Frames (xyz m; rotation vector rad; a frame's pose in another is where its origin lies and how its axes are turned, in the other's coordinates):
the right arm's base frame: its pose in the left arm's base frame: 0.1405 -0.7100 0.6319 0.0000 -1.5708 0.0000
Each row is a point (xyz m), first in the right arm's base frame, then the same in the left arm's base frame.
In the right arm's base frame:
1: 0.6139 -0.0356 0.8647
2: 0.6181 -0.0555 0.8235
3: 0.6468 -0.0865 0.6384
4: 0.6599 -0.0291 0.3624
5: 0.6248 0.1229 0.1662
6: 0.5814 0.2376 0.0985
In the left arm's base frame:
1: -0.7242 -0.7456 1.2458
2: -0.6830 -0.7655 1.2500
3: -0.4979 -0.7965 1.2787
4: -0.2219 -0.7391 1.2918
5: -0.0257 -0.5871 1.2567
6: 0.0420 -0.4724 1.2133

